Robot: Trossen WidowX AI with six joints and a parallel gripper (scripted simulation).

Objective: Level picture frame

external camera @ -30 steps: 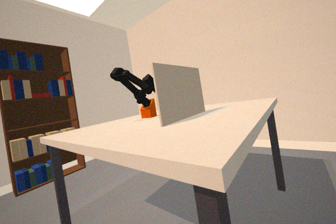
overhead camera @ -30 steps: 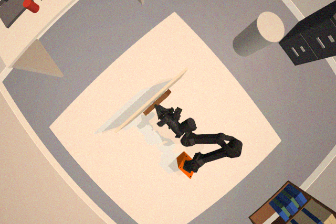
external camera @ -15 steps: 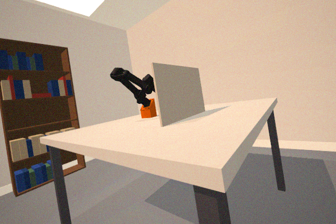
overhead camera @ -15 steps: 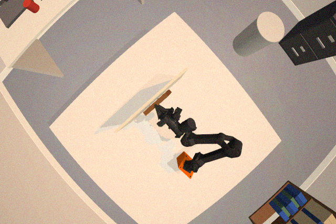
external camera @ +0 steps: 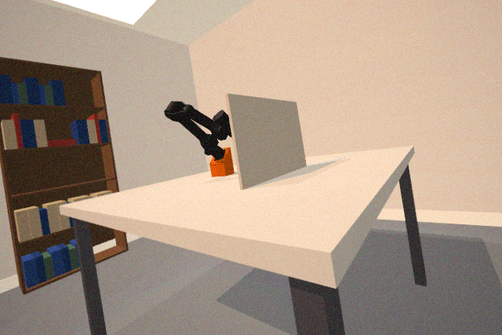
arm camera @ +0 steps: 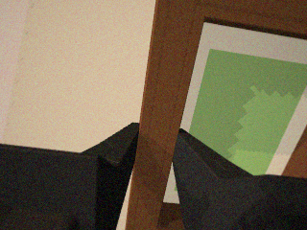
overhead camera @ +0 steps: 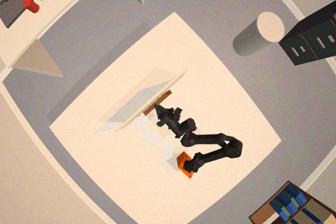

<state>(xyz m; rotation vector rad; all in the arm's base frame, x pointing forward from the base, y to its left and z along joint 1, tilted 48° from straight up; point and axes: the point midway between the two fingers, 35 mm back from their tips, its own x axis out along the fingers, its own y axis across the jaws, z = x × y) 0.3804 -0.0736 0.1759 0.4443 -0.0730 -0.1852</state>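
The picture frame lies 5 cm below my gripper tip, 1 cm to the right of it and 1 cm ahead of it. Round my gripper tip: upright wall panel (7 cm below, 2 cm ahead).
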